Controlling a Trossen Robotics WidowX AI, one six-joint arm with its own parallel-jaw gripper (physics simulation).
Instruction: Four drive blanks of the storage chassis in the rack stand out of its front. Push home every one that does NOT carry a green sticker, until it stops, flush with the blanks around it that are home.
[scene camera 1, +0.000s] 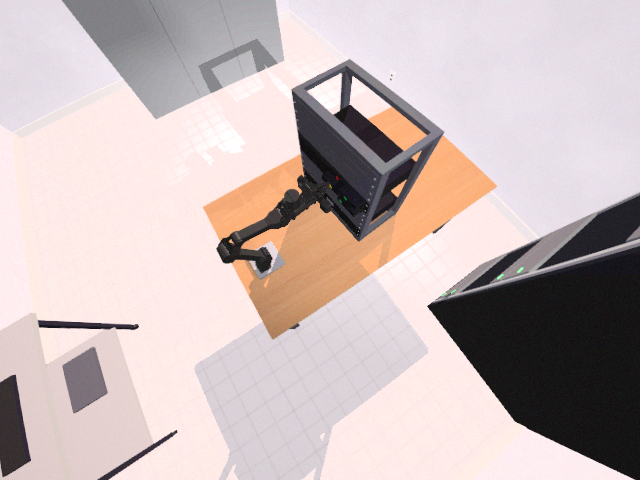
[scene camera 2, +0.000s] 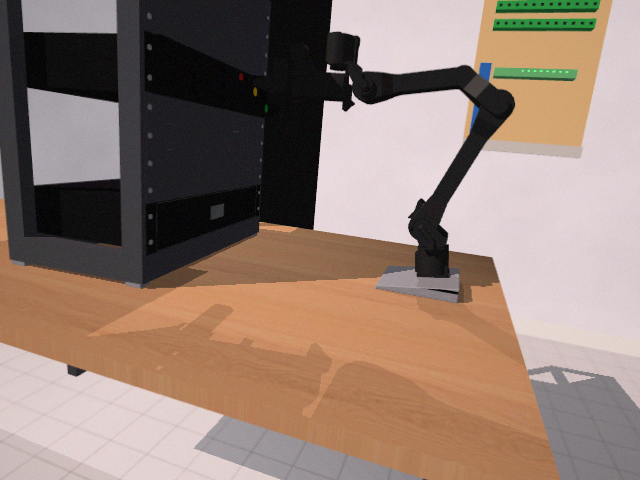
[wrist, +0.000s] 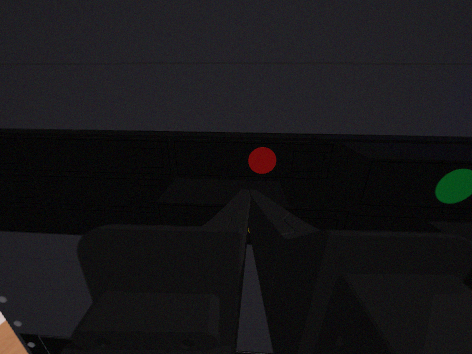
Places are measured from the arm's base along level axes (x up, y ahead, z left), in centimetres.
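Where they show: gripper, fingertip midpoint: (scene camera 1: 329, 182) (scene camera 2: 253, 82) (wrist: 247, 197); arm's base, origin of the base link: (scene camera 1: 263, 265) (scene camera 2: 433, 273).
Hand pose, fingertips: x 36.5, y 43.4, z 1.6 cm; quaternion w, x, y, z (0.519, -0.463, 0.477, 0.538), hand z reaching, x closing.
Note:
Things, the pixels of their top centre, and the offset from my fingertips. "pt": a spot on its surface instead. Level surfaces: height alone.
- dark storage chassis, surface spot: (wrist: 100, 160) pt dy +2.9, dx +0.8, dz +10.8 cm
- red sticker, middle of its top: (wrist: 262, 147) (scene camera 2: 241, 73) (scene camera 1: 337, 176) dy +3.4, dx +2.0, dz -0.8 cm
- yellow sticker, middle of its top: (scene camera 2: 255, 87) (scene camera 1: 330, 185) dy -0.1, dx -0.8, dz -1.0 cm
- green sticker, middle of its top: (wrist: 464, 168) dy +0.4, dx +2.0, dz -10.4 cm
- lower black unit with a grey label, surface spot: (scene camera 2: 217, 211) pt dy +4.6, dx -28.4, dz +5.5 cm
- wooden table, its level: dx -38.6 cm
The dark storage chassis (scene camera 2: 196, 69) (wrist: 100, 160) sits in the grey rack (scene camera 1: 400, 105) (scene camera 2: 131, 155). A red sticker (scene camera 1: 337, 178) (scene camera 2: 240, 76) (wrist: 262, 160) marks one blank. A yellow sticker (scene camera 1: 330, 186) (scene camera 2: 254, 91) is lower; a sliver shows between the fingers in the wrist view. A green sticker (wrist: 455, 186) is at the right of the wrist view, on a blank that seems to stand out. Scene camera 1 shows two green marks. My gripper (wrist: 247, 197) is shut and empty, tips just below the red sticker in the wrist view. Contact and the other blanks' depths are too dark to tell.
Plain dark panels (wrist: 225, 95) lie above and below the chassis. A lower black unit with a grey label (scene camera 2: 217, 211) sits near the rack's bottom. The rack and the arm's base plate (scene camera 2: 398, 279) stand on the wooden table (scene camera 1: 320, 279) (scene camera 2: 320, 310).

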